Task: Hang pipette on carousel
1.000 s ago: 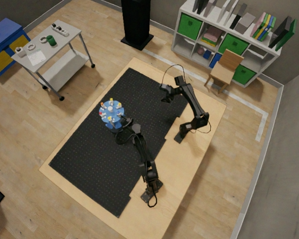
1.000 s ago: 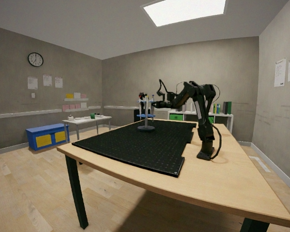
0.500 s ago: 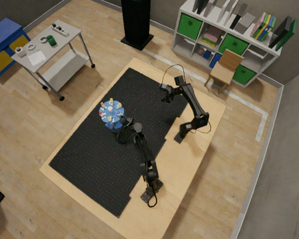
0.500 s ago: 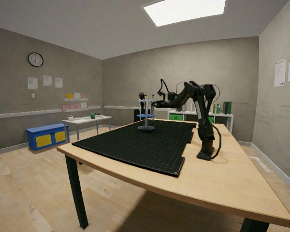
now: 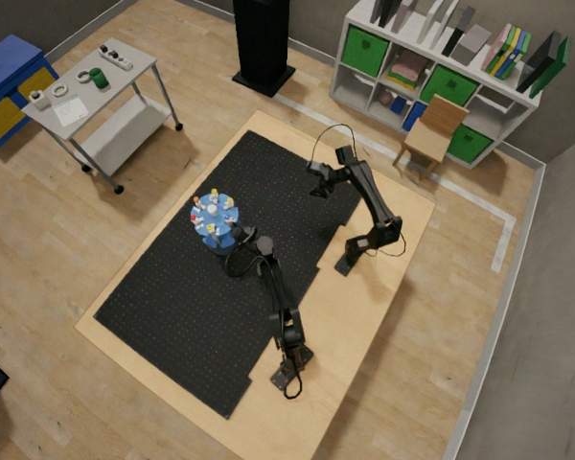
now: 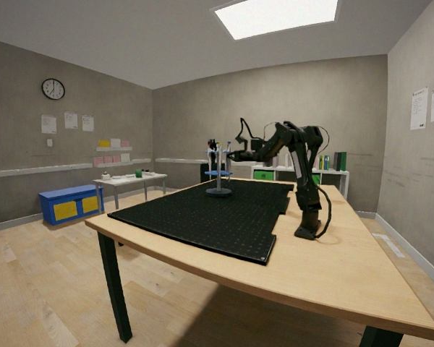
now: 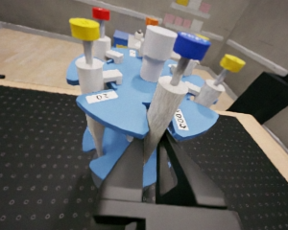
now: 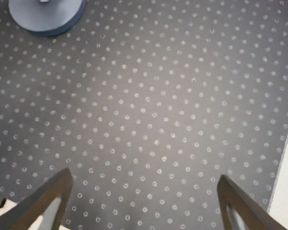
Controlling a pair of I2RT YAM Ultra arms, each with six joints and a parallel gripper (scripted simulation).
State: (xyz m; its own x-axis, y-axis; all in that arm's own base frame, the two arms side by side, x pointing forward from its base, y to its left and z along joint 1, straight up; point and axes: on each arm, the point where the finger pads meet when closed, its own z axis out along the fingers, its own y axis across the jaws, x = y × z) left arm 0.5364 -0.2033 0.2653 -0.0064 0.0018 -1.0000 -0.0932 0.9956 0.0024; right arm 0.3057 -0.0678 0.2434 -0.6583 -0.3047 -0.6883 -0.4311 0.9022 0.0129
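My left hand is 30 mm above the white hand pipette, 10 mm to the left of it and 10 mm short of it.
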